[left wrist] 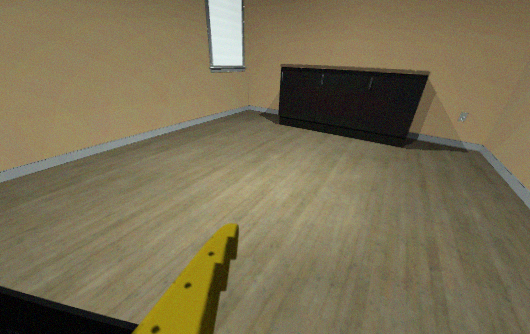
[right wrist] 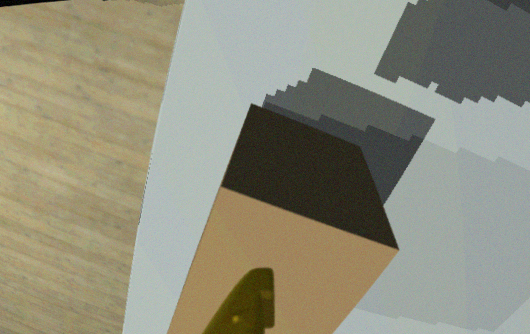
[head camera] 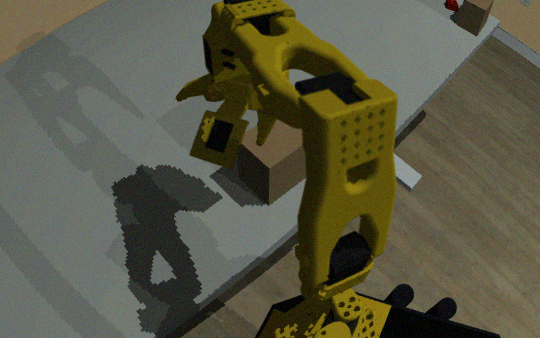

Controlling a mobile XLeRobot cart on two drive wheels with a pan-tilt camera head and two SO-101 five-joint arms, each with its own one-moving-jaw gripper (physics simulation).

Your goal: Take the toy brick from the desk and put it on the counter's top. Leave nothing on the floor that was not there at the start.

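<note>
A tan block-shaped box [head camera: 270, 165] [right wrist: 295, 235] stands on the grey-white desk [head camera: 255, 230] [right wrist: 185, 140]; I cannot tell whether it is the toy brick. A small red thing [head camera: 451, 4] lies at the desk's far corner, too small to identify. My right gripper [head camera: 220, 119] [right wrist: 267, 280] is open and empty; one jaw's tip shows over the tan box's top, contact unclear. My left gripper [left wrist: 233, 232] is open and empty above the floor, with one notched jaw in view. The dark counter [left wrist: 350, 102], with its thin brown top, stands far off against the wall.
A second brown box [head camera: 475, 16] stands beside the red thing at the desk's far corner. A white flat piece [head camera: 408, 172] lies low by the desk's side. The desk edge runs diagonally past the right arm. Wooden floor [left wrist: 280, 200] stretches between the left gripper and the counter.
</note>
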